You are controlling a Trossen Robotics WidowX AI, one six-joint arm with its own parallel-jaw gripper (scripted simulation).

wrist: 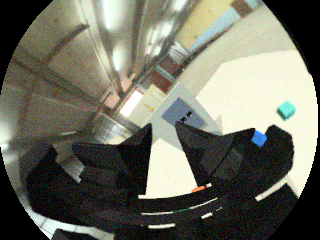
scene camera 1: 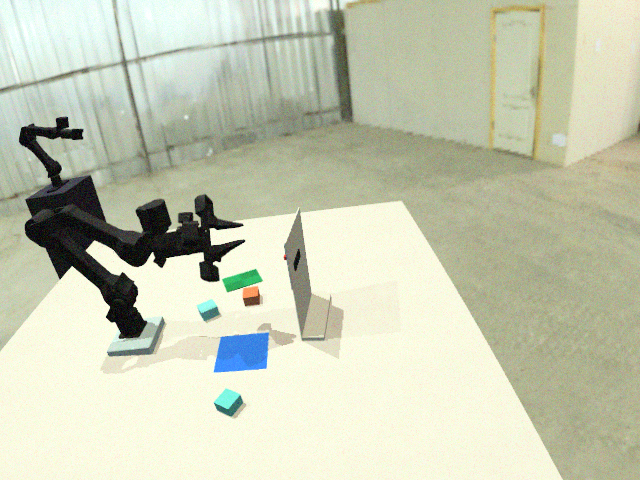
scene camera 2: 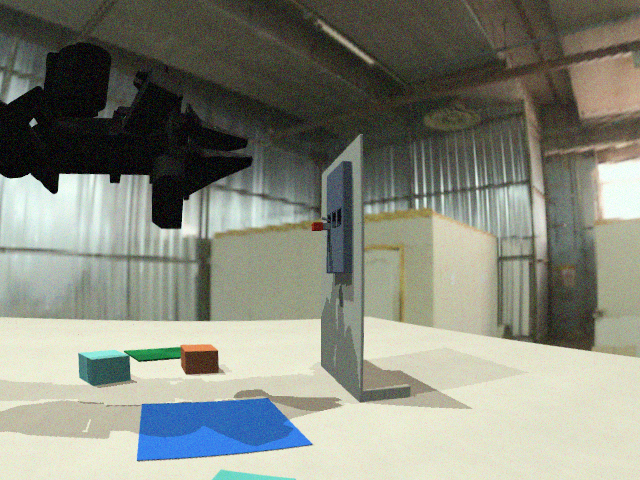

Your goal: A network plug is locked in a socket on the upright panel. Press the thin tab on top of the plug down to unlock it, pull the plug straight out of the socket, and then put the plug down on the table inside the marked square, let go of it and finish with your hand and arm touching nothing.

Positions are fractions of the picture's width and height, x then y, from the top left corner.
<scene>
My gripper shows in the wrist view (0.51, 0.52), in scene camera 1 (0.38, 0.48) and in scene camera 2 (0.39, 0.32).
</scene>
